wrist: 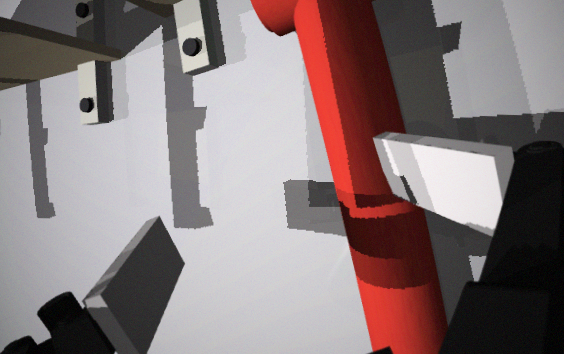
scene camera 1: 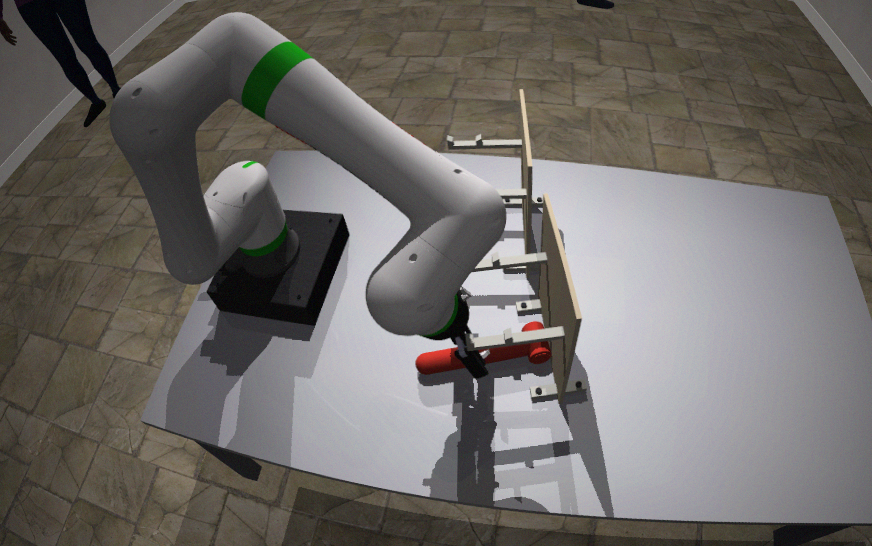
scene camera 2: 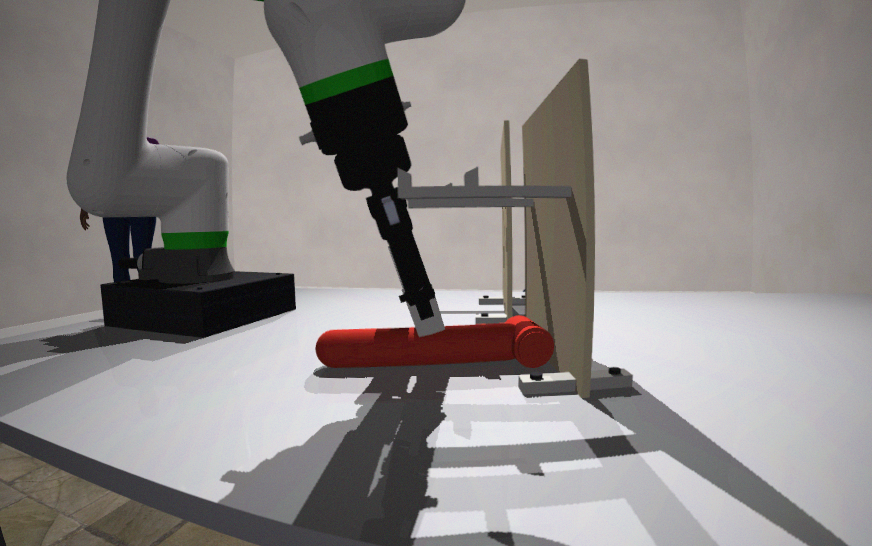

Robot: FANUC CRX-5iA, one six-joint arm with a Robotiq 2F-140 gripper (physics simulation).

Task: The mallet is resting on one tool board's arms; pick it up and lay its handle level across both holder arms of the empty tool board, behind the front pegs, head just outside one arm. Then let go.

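Pixels of known places: gripper, between the fingertips: (wrist: 271, 204) (scene camera 1: 473, 325) (scene camera 2: 422, 308); arm's base, origin of its link: (scene camera 1: 270, 252) (scene camera 2: 197, 278).
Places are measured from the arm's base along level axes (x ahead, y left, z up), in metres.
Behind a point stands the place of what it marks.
Observation:
The red mallet (scene camera 1: 440, 361) @(y -0.264, x 0.404, z -0.035 m) (scene camera 2: 366, 347) @(y -0.272, x 0.415, z -0.048 m) (wrist: 360, 125) @(y -0.237, x 0.503, z -0.032 m) lies on the table, below the near tool board's arms. Its head (scene camera 1: 539, 354) @(y -0.255, x 0.594, z -0.036 m) (scene camera 2: 534, 347) @(y -0.257, x 0.596, z -0.052 m) is close to that board's foot, and its handle points toward the robot base side. My gripper (scene camera 2: 429, 323) @(y -0.194, x 0.467, z -0.019 m) (wrist: 271, 204) @(y -0.194, x 0.467, z -0.019 m) is open. In the wrist view the handle runs between the fingers, much closer to the right finger, which overlaps its edge; a wide gap separates it from the left finger. The near tool board (scene camera 1: 561, 289) @(y -0.252, x 0.620, z 0.170 m) (scene camera 2: 559, 192) @(y -0.307, x 0.614, z 0.109 m) and the far tool board (scene camera 1: 526, 160) @(y 0.003, x 0.580, z 0.224 m) (scene camera 2: 506, 218) @(y -0.029, x 0.579, z 0.093 m) stand upright, with no mallet on their visible arms.
The near board's arm (scene camera 1: 537, 336) @(y -0.305, x 0.580, z 0.115 m) (scene camera 2: 489, 191) @(y -0.314, x 0.547, z 0.110 m) with upright pegs reaches out above the mallet, close to my gripper. Another arm (scene camera 1: 524, 259) @(y -0.144, x 0.566, z 0.115 m) runs behind it. Bolted feet (scene camera 1: 545, 391) @(y -0.322, x 0.604, z -0.064 m) (scene camera 2: 547, 383) @(y -0.330, x 0.600, z -0.067 m) (wrist: 192, 45) @(y -0.124, x 0.569, z -0.060 m) sit on the table (scene camera 1: 707, 353) @(y -0.257, x 0.966, z -0.076 m). The robot's black base (scene camera 1: 321, 257) @(y -0.020, x 0.132, z -0.004 m) is at left.

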